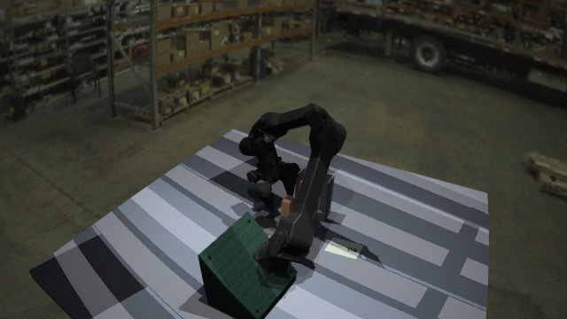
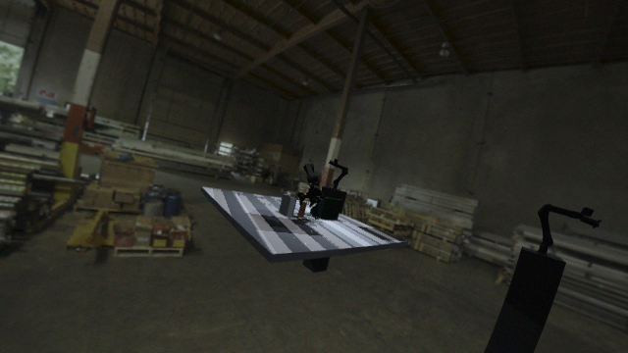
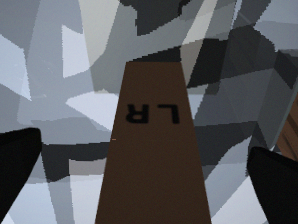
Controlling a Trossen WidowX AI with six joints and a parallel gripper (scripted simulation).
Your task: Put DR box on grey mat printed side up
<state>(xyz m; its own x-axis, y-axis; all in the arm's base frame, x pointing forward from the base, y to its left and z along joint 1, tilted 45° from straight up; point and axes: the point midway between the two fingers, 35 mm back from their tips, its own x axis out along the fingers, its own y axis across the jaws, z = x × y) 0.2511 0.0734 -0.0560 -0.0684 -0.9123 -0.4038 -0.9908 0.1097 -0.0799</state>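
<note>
Right now my gripper tip is 90 mm above the grey mat, 40 mm to the right of it and 10 mm short of it. Round my gripper tip: white card 210 mm to the right, 90 mm below.
</note>
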